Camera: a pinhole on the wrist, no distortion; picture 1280 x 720 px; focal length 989.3 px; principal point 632.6 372.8 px. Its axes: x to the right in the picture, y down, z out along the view. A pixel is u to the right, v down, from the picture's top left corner.
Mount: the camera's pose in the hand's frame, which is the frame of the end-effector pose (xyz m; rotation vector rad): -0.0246 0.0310 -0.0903 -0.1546 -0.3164 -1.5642
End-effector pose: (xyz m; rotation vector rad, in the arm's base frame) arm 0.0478 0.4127 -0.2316 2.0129 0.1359 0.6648
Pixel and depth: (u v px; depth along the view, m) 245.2 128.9 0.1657
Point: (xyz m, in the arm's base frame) -0.0224 0.2763 -0.1616
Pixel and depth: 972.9 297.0 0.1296
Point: 0.0250 0.3466 -0.2456
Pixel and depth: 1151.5 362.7 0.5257
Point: 0.2345 0.0410 -0.5159
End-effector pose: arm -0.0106 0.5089 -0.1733 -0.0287 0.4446 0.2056
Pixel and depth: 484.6 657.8 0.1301
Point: -0.0152 0.5976 -0.1435
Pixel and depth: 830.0 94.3 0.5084
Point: -0.0488 0.5776 0.2911
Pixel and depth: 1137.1 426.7 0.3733
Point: 0.0938 0.4837 0.1370
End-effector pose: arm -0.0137 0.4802 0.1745 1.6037 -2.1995 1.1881
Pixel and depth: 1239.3 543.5 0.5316
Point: 0.2471 0.1093 -0.1085
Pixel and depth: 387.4 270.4 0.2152
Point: -0.0826 0.4785 0.0010
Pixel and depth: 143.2 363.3 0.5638
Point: -0.2714 0.3395 -0.3422
